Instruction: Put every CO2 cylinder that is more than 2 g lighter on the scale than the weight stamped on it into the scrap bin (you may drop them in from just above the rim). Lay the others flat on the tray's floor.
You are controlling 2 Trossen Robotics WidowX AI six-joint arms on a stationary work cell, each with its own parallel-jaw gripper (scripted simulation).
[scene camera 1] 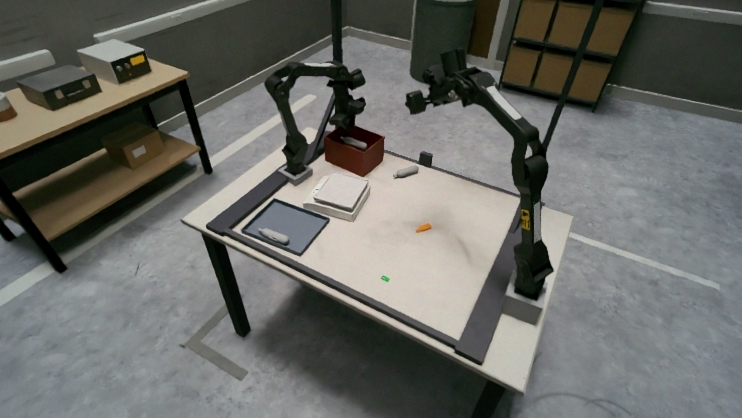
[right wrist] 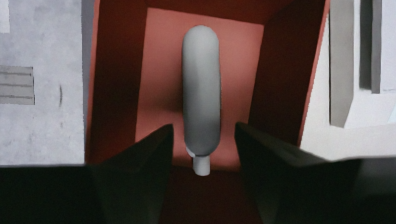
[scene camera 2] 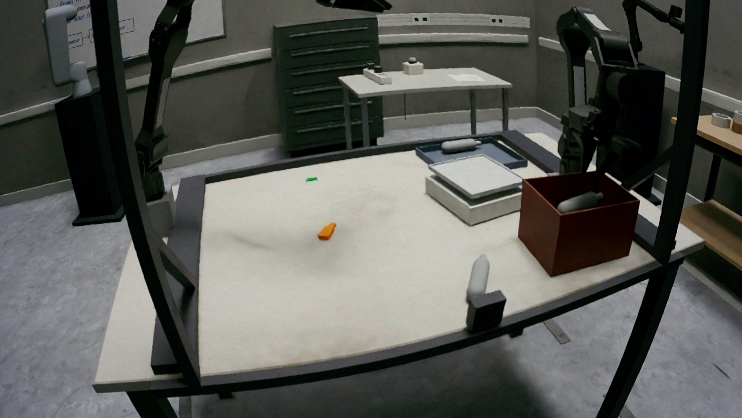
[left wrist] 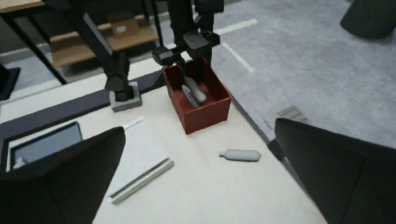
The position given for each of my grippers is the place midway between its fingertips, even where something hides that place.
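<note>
There is a blue-grey tray (scene camera 1: 302, 226), which I also see in scene camera 2, the tray (scene camera 2: 490, 147), and from the left wrist, the tray (left wrist: 66, 135); in the right wrist view the tray is out of frame. A red scrap bin (scene camera 1: 360, 162) is in the scene as well. My left gripper (scene camera 1: 417, 100) shows again in the left wrist view, the gripper (left wrist: 200, 129). As for my right gripper (scene camera 2: 589, 178), I see it also as the right gripper (scene camera 1: 351, 131), the right gripper (right wrist: 204, 130) and the right gripper (left wrist: 192, 74).
</note>
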